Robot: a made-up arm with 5 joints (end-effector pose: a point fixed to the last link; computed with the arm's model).
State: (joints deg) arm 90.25 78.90 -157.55 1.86 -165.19
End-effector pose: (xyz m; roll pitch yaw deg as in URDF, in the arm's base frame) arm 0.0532 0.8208 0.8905 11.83 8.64 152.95
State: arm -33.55 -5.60 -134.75 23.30 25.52
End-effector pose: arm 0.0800 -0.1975 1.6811 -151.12 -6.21 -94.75
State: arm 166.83 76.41 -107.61 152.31 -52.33
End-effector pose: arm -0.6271 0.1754 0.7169 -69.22 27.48 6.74
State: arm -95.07 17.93 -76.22 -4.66 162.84
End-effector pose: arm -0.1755 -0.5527 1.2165 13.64 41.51 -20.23
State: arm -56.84 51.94 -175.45 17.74 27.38
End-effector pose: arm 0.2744 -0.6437 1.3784 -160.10 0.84 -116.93
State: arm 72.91 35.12 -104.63 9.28 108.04
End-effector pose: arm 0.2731 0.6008 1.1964 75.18 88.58 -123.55
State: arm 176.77 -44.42 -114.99 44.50 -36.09
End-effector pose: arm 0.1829 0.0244 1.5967 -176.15 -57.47 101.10
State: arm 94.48 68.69 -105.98 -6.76 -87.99
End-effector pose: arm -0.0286 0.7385 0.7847 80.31 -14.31 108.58
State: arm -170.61 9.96 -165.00 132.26 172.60
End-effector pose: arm -0.3127 0.0242 1.5600 65.84 35.63 -69.38
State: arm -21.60 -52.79 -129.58 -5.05 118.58
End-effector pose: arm -0.4814 0.0393 1.5329 -90.32 -35.68 -9.68
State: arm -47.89 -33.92 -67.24 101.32 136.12
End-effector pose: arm -0.0662 -0.1413 1.3591 91.51 28.27 103.61
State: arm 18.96 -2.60 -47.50 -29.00 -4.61
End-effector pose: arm 0.3279 0.0226 1.2828 160.76 -13.67 -37.98
